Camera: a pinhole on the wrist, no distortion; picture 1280 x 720 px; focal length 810.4 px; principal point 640.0 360.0 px. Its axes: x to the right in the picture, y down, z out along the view. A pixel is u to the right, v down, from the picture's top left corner.
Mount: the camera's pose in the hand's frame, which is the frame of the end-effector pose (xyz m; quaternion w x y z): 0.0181 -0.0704 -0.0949 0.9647 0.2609 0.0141 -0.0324
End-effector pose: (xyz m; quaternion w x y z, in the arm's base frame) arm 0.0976 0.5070 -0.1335 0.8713 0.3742 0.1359 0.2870
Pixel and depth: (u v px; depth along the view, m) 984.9 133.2 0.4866
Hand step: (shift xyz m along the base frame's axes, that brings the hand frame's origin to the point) 0.4648 -0.2565 -0.1602
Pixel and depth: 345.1 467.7 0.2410
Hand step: 0.0721 -0.2039 -0.0241
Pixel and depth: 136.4 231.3 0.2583
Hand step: 0.0287 -0.2775 -0.0844
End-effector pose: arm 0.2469 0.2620 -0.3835 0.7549 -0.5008 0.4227 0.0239
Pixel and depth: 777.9 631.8 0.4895
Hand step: 0.4081 0.1804 0.1121
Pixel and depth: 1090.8 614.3 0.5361
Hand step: 0.5809 0.1067 -0.0023
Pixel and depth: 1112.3 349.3 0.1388
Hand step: 0.1441 -0.0957 0.0444
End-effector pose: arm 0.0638 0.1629 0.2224 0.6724 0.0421 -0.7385 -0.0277
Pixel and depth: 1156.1 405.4 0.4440
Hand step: -0.3083 -0.3220 0.2483
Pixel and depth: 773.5 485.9 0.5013
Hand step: -0.3755 -0.2762 0.0494
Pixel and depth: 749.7 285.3 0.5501
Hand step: -0.3486 -0.4085 0.0219
